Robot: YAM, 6 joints.
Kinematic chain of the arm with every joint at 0, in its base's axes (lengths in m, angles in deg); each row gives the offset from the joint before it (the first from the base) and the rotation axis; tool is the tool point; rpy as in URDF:
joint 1: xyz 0 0 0.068 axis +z
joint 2: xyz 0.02 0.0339 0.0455 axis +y
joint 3: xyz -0.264 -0.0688 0 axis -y
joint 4: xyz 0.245 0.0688 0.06 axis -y
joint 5: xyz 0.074 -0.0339 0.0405 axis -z
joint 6: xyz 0.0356 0 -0.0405 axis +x
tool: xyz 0 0 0 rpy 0 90 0
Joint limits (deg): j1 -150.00..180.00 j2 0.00..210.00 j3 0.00..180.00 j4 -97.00..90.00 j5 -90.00..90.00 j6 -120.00..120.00
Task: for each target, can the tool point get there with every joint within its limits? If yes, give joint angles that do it. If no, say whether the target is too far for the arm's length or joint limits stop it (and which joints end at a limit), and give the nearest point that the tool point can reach.
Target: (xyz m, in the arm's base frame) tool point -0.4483 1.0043 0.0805
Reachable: no: too far | nearest point -0.2631 0.5895 0.0944 | short by 0.454 m
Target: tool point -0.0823 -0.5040 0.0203
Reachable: yes | joints -95.50 151.71 99.98 4.43 70.56 35.90
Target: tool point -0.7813 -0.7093 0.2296
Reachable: no: too far | nearest point -0.4753 -0.4315 0.1832 | short by 0.416 m
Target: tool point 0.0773 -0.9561 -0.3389
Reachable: no: too far | nearest point 0.0470 -0.5819 -0.1581 | short by 0.417 m
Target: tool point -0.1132 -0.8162 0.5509
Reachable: no: too far | nearest point -0.0783 -0.5644 0.4126 | short by 0.289 m
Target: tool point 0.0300 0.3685 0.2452
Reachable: yes | joints 80.84 104.23 82.27 -46.97 -54.70 28.99
